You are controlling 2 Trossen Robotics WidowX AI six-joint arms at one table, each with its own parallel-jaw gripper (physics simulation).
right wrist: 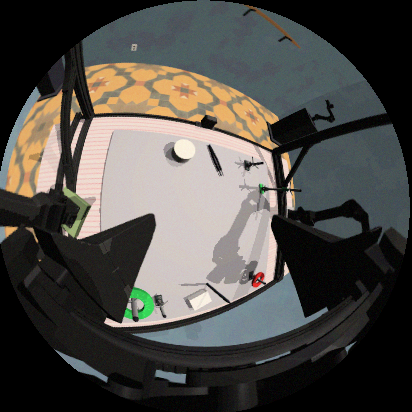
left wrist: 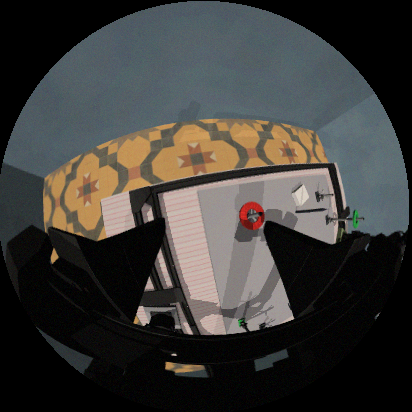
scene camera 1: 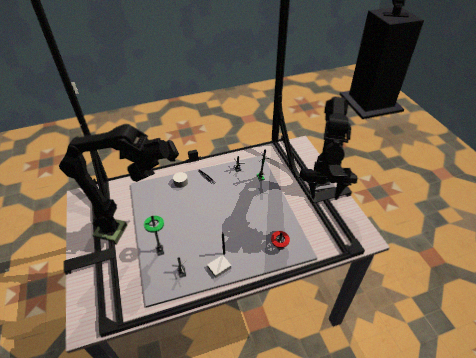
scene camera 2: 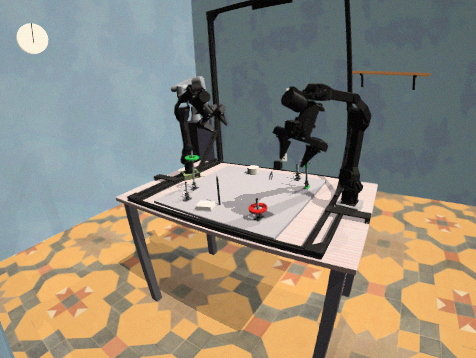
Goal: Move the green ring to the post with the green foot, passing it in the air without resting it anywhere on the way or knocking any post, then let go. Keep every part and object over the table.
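Places are measured from the left arm's base along level axes (x ahead, y left, z up), in millimetres.
Pixels of known places: left gripper, fingertip midpoint: (left wrist: 216, 225) (scene camera 1: 324, 199) (scene camera 2: 290, 163); right gripper, fingertip midpoint: (right wrist: 214, 220) (scene camera 1: 164, 166) (scene camera 2: 221, 128); left arm's base, link origin: (right wrist: 289, 214) (left wrist: 162, 318) (scene camera 1: 320, 180) (scene camera 2: 349, 202); right arm's base, link origin: (right wrist: 67, 211) (left wrist: 342, 237) (scene camera 1: 109, 228) (scene camera 2: 190, 171).
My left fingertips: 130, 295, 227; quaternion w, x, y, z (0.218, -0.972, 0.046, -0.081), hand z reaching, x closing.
Note:
Ahead of a thing's pixels: the offset from my left fingertips to its top centre, as dx, dy, dz. "spot": to the spot under its first point.
The green ring @[+597, -73, -75] (scene camera 1: 147, 225) (scene camera 2: 187, 158) (left wrist: 355, 218) (right wrist: 148, 303) sits high around a tall dark post at the left of the mat in scene camera 1. The post with the green foot @[spot: +123, -369, -148] (scene camera 1: 263, 164) (scene camera 2: 306, 175) (right wrist: 280, 189) stands upright and bare at the back right; its foot shows low in the left wrist view. My right gripper (scene camera 1: 155, 167) (scene camera 2: 217, 125) (right wrist: 214, 220) is open and empty, raised over the back left, behind the ring's post. My left gripper (scene camera 1: 326, 196) (scene camera 2: 294, 161) (left wrist: 216, 225) is open and empty, above the right side, away from the green ring.
A red ring @[+142, -2, -193] (scene camera 1: 274, 241) (scene camera 2: 251, 208) is around a short post at the front right. Short posts @[spot: +524, +46, -203] (scene camera 1: 181, 267) @[spot: +220, -460, -213] (scene camera 1: 238, 164), a thin black rod @[+360, -11, -107] (scene camera 1: 223, 243), a white block @[+387, +47, -227] (scene camera 1: 219, 265), a white cylinder @[+497, -428, -212] (scene camera 1: 180, 180) and dark tweezers @[+377, -438, -237] (scene camera 1: 207, 176) are on the mat. Frame uprights rise behind.

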